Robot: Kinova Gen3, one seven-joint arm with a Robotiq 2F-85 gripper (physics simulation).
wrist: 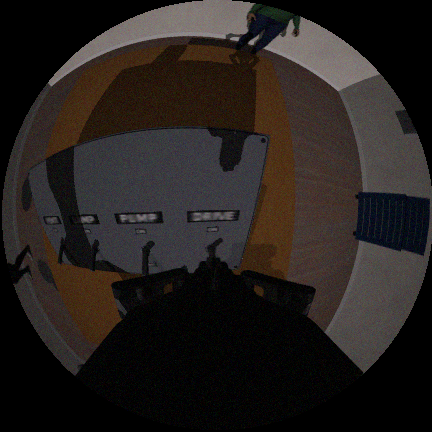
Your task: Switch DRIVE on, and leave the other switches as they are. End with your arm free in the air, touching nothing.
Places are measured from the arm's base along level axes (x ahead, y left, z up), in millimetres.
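Pixels of known places: gripper, fingertip midpoint: [212, 265].
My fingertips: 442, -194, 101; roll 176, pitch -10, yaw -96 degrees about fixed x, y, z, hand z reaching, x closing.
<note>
For each thing: its top centre in the pictures, then the offset to it from my fingertips, as dx, dy, dz. "spot": a spot on its surface instead. Level surfaces: height alone.
- DRIVE label, top centre: [213, 216] +43, -20, -80
- small tag, surface spot: [212, 229] spot: +19, -19, -97
- PUMP label, top centre: [136, 218] +50, +100, -80
- PUMP lever, top centre: [142, 267] -32, +105, -82
- orange-brown surface, surface height: dz -213
The grey switch panel [165, 175] carries the DRIVE label [213, 216], with a small tag [212, 229] under it. The dark DRIVE lever [215, 245] stands below that tag, its tip slanting up and right; its lower part is hidden by my gripper. I cannot tell its setting. My gripper [212, 265] is shut and empty, its tips right at the lower part of the DRIVE lever in this view; whether they touch is unclear. The PUMP label [139, 218] and PUMP lever [146, 259] are to the left. Two more levers [95, 255] [61, 251] stand farther left.
Dark shadows cross the panel's left part and upper right. An orange-brown surface [277, 175] surrounds the panel. A blue slatted object [392, 220] is at the far right, a person [267, 27] stands at the top, and a dark object [19, 270] is at the left edge.
</note>
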